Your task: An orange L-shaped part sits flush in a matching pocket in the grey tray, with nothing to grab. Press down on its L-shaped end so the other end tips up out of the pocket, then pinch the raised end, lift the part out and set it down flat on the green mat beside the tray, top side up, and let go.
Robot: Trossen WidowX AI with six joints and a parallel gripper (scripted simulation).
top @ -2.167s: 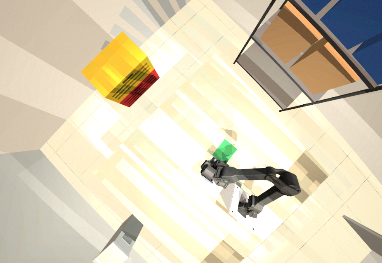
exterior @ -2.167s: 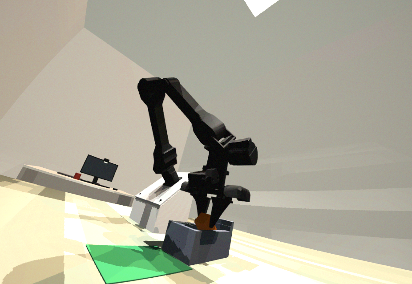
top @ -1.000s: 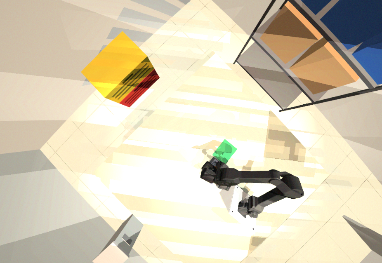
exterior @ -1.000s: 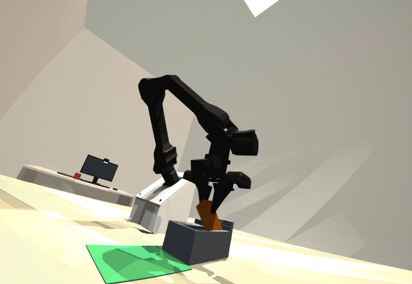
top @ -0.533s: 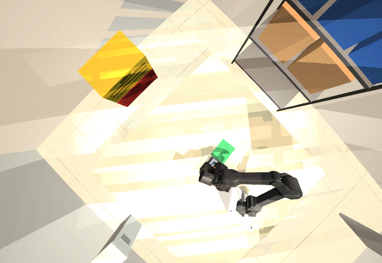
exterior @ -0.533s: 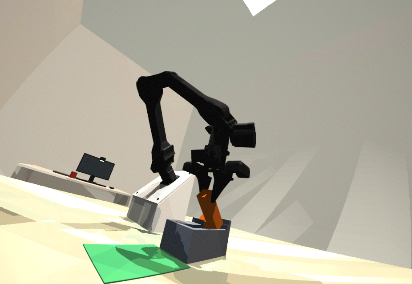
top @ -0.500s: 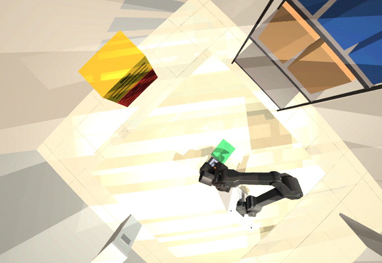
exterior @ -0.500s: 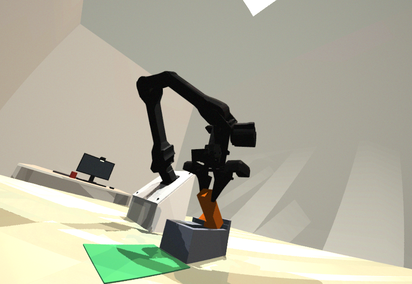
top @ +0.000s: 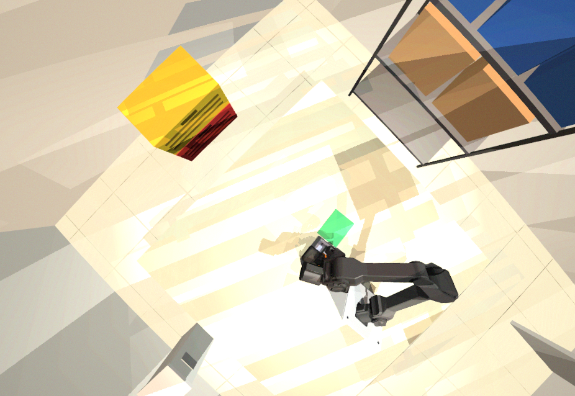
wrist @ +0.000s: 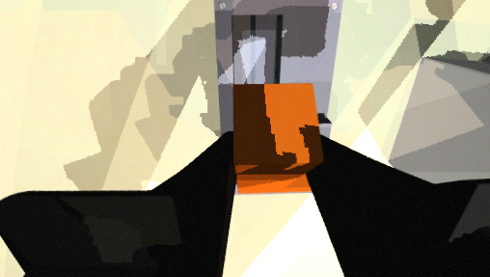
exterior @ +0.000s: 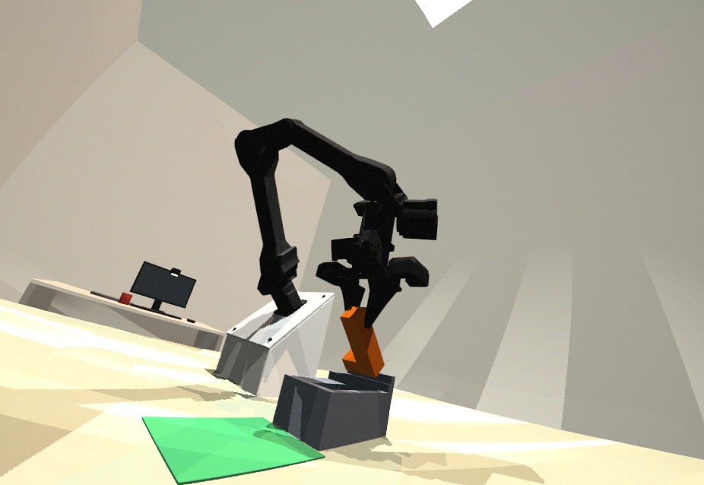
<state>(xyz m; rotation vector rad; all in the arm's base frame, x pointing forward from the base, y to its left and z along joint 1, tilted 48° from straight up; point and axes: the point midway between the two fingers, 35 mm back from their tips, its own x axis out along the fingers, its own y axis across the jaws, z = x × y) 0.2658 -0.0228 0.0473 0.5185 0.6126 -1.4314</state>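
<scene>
My gripper tip is 140 mm to the left of the green mat and 170 mm above it. Also, from my gripper tip: orange L-shaped part 20 mm behind, 30 mm to the left, 30 mm below.
</scene>
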